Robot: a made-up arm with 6 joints.
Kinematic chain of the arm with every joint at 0, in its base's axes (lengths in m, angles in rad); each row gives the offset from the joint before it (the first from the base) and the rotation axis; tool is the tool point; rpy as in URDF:
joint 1: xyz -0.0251 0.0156 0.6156 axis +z
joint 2: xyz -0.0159 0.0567 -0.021 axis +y
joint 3: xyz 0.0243 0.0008 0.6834 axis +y
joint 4: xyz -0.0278 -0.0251 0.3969 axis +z
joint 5: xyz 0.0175 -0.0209 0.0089 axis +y
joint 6: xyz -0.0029 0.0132 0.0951 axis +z
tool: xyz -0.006 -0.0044 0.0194 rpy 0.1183 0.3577 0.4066
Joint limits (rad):
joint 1: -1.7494..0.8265
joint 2: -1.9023..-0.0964
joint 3: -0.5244..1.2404
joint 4: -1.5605..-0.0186
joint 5: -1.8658..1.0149
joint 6: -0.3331..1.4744
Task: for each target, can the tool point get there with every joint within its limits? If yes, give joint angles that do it. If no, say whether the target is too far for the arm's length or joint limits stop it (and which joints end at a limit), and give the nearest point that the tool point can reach.
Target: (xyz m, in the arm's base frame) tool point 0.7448 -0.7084 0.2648
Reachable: no: joint limits stop it (at a limit: joint 2, joint 3, joint 4, joint 5, joint 6) | nearest point 0.2682 -0.2602 1.3905 | short by 1.302 m
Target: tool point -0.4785 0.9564 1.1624
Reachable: yes | joints -1.1228 -0.9152 -0.3896 -0.6375 0.2541 0.1916
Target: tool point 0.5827 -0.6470 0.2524
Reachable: no: joint limits stop it (at a limit: joint 1, joint 2, joint 3, joint 4, joint 5) | nearest point -0.5958 -0.5748 0.0410 | short by 1.199 m
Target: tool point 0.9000 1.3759 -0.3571
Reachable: no: too far | nearest point 0.2498 1.0179 0.0654 | short by 0.854 m
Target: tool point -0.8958 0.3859 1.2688
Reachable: yes | joints -0.3049 -1.0540 0.4195 -0.9265 -1.0398 0.3482
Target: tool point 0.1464 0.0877 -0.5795
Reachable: no: joint limits stop it (at a limit: joint 1, joint 2, joint 3) | nearest point 0.1671 0.8328 0.0101 | short by 0.950 m
